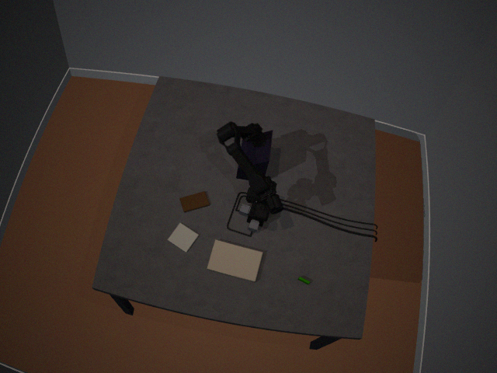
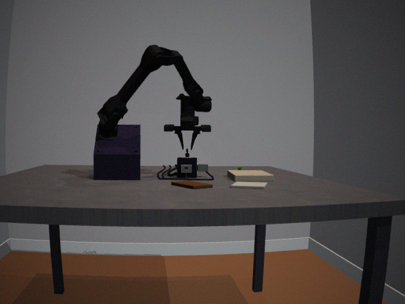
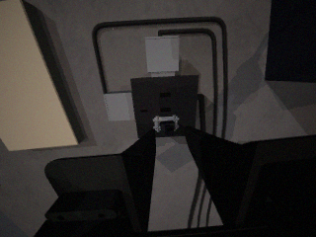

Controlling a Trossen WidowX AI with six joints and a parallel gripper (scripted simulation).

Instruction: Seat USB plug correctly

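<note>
Right now the dark USB plug is 20 mm below my gripper tip. Round my gripper tip: large beige slab 250 mm ahead, 100 mm below, 50 mm to the right; then brown pad 310 mm to the right, 100 mm below, 20 mm ahead; then light-rimmed socket 40 mm below.
</note>
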